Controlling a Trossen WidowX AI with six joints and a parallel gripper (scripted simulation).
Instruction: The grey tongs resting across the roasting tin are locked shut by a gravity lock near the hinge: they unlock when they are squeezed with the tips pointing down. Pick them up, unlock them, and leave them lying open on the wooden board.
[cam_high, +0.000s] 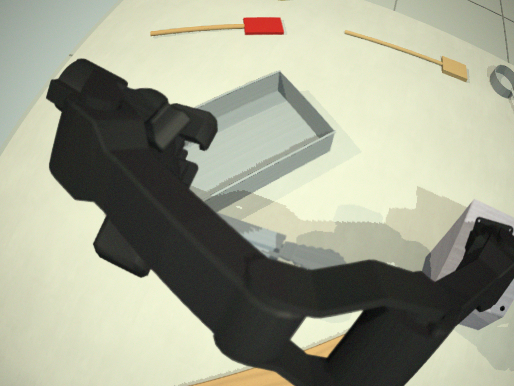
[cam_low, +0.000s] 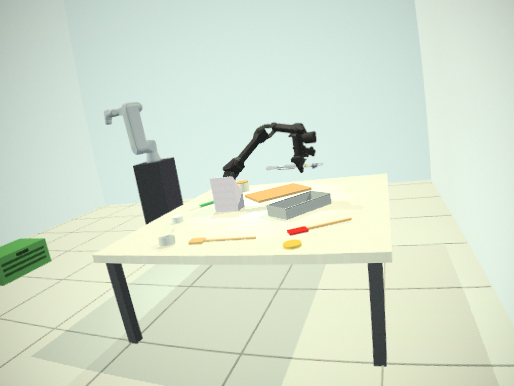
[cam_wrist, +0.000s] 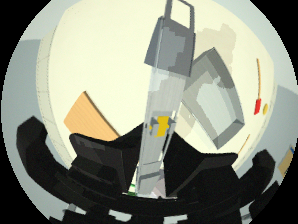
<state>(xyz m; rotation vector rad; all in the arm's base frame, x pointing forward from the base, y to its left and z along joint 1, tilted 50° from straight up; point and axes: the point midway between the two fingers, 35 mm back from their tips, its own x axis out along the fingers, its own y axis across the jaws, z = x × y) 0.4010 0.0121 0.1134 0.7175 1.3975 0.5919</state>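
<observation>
The wooden board lies 21 cm behind my gripper tip, 22 cm to the left of it and 15 cm below it. Round my gripper tip: red spatula (11 cm ahead, 50 cm to the right, 15 cm below); then grey roasting tin (19 cm to the right, 13 cm below); then yellow lock piece (2 cm ahead, 4 cm above).
</observation>
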